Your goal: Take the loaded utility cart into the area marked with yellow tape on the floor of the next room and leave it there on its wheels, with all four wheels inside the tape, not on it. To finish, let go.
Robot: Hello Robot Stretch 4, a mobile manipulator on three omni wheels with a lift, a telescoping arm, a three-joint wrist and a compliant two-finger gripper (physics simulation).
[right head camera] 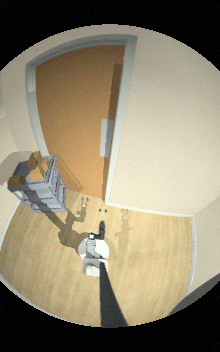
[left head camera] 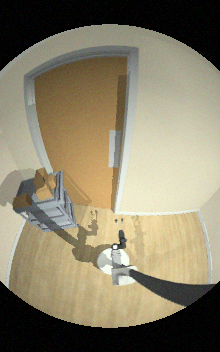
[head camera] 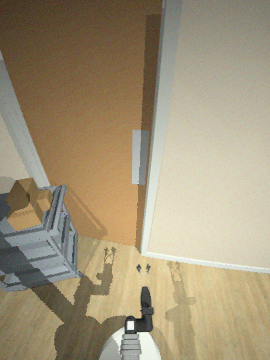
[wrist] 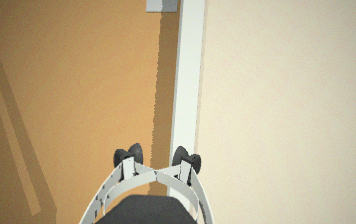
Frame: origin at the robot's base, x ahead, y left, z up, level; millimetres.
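Seen in the pictures: gripper, fingertip midpoint: (right head camera: 102, 208) (left head camera: 118, 217) (head camera: 143, 263) (wrist: 158, 157).
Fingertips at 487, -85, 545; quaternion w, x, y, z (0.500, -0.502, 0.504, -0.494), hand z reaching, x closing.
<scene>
Offsets run from my fingertips to a thing's top centre, as dx, dy, dz.
The grey utility cart (head camera: 56, 231) (left head camera: 56, 207) (right head camera: 49, 192) stands upright on the floor at the left, beside the left door post. Brown boxes {+174, +791, +339} (head camera: 25, 217) (left head camera: 45, 186) (right head camera: 37, 171) lie on its top. Its wheels are not clear to see. My gripper (head camera: 143, 269) (left head camera: 119, 220) (right head camera: 102, 210) (wrist: 158, 157) is open and empty, its two fingertips apart, in front of the right door post and well to the right of the cart, not touching it. The yellow tape does not show in these views.
An orange-brown door (head camera: 95, 125) (left head camera: 75, 120) (right head camera: 70, 115) (wrist: 75, 90) stands ahead, with no gap showing at its right edge. It bears a grey plate {+424, +32, +770} (head camera: 139, 157) (left head camera: 114, 149) (right head camera: 105, 137) (wrist: 161, 5). A white door post (head camera: 156, 125) (wrist: 190, 75) and a beige wall (head camera: 215, 125) (wrist: 280, 100) are to the right.
</scene>
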